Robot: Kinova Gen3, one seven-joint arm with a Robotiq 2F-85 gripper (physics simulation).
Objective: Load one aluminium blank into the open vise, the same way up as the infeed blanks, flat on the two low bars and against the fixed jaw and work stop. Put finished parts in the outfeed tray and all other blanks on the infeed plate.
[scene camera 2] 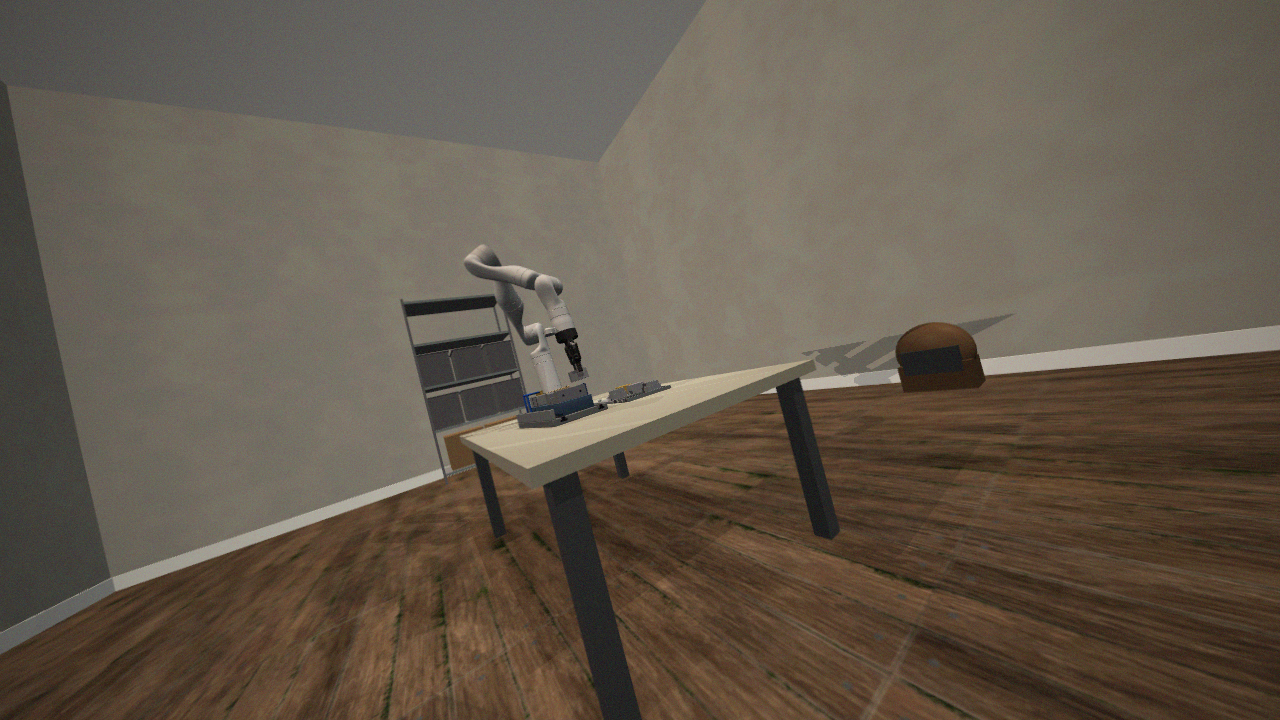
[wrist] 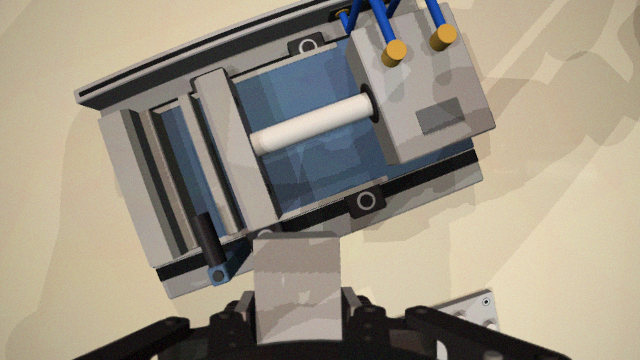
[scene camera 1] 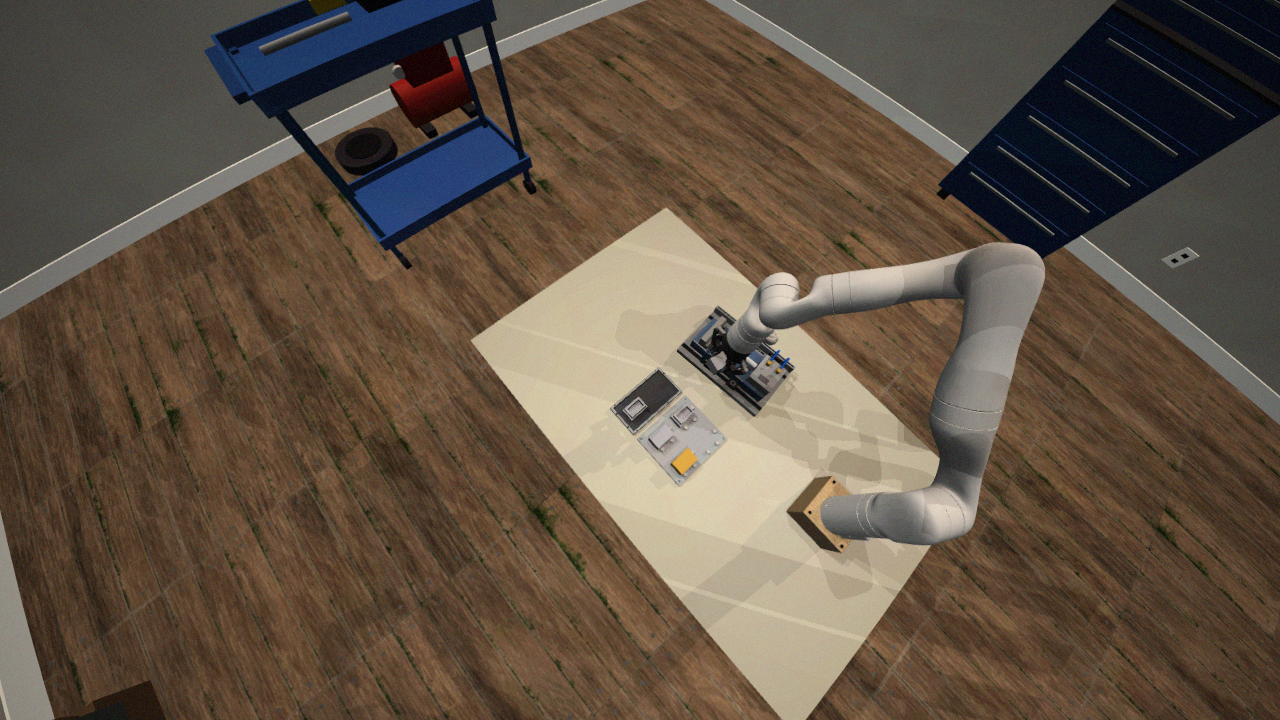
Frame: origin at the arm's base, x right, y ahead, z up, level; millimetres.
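Seen in the pictures: gripper, between the fingertips: point(scene camera 2: 580, 374) point(wrist: 298, 308) point(scene camera 1: 718, 363); arm's base, origin of its link: point(scene camera 2: 552, 390) point(scene camera 1: 837, 515).
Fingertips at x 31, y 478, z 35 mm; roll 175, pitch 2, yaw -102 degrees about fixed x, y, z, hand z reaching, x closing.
Note:
Offsets run from my fingertips to a thing's middle. "*": to the spot under its first point.
My gripper point(scene camera 1: 732, 360) point(scene camera 2: 577, 368) point(wrist: 298, 308) is shut on a plain grey aluminium blank {dx +7, dy -2, dz -1 mm} point(scene camera 2: 579, 376) point(wrist: 298, 290), held above the vise {dx +100, dy -12, dz -82 mm} point(scene camera 1: 756, 404) point(scene camera 2: 562, 402). In the wrist view the blank overlaps the vise's near edge. The vise is open: the fixed jaw point(wrist: 131, 190) is at left, the moving jaw point(wrist: 240, 155) at right, with two low bars {dx +84, dy +73, dz -62 mm} point(wrist: 169, 175) {dx +88, dy +43, dz -62 mm} point(wrist: 209, 165) between them. The black work-stop rod {dx +40, dy +51, dz -42 mm} point(wrist: 209, 240) stands at the near end. The infeed plate {dx -181, dy -85, dz -128 mm} point(scene camera 1: 700, 428) point(wrist: 475, 305) bears a plain grey blank {dx -227, dy -43, dz -106 mm} point(scene camera 1: 662, 437), an orange block {dx -223, dy -133, dz -106 mm} point(scene camera 1: 684, 461) and a seemingly recessed grey piece {dx -138, dy -36, dz -106 mm} point(scene camera 1: 683, 412).
The dark outfeed tray point(scene camera 1: 657, 391) adjoins the infeed plate and holds a rimmed grey part {dx -231, dy +64, dz -108 mm} point(scene camera 1: 634, 408). Blue hoses {* dx +143, dy -83, dz -22 mm} point(wrist: 382, 22) with brass fittings {dx +125, dy -87, dz -29 mm} point(wrist: 395, 51) rise above the vise's right block {dx +108, dy -107, dz -54 mm} point(wrist: 425, 85). The arm's wooden base block point(scene camera 1: 810, 512) stands on the table point(scene camera 1: 751, 546) point(scene camera 2: 644, 425).

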